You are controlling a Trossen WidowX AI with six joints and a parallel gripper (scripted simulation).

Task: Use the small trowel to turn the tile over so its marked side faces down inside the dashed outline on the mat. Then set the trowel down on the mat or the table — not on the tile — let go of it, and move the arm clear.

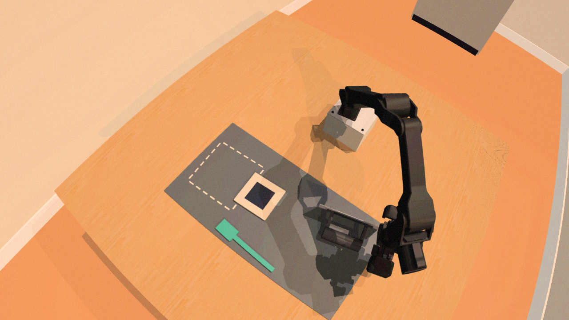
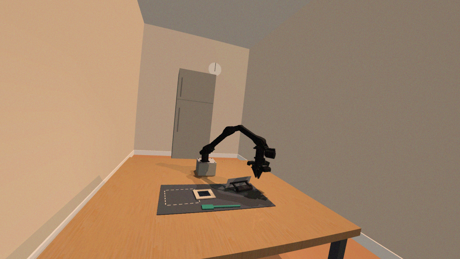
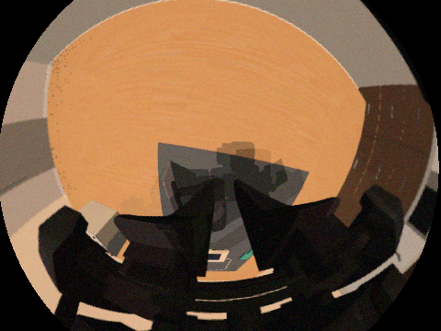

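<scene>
Right now my gripper tip is 80 mm to the left of the trowel, 60 mm above it and 40 mm past it. Round my gripper tip: green flat tool 360 mm to the right, 140 mm ahead, 80 mm below; square tile 380 mm to the right, 80 mm below, 20 mm behind; grey mat 310 mm to the right, 100 mm below.
</scene>
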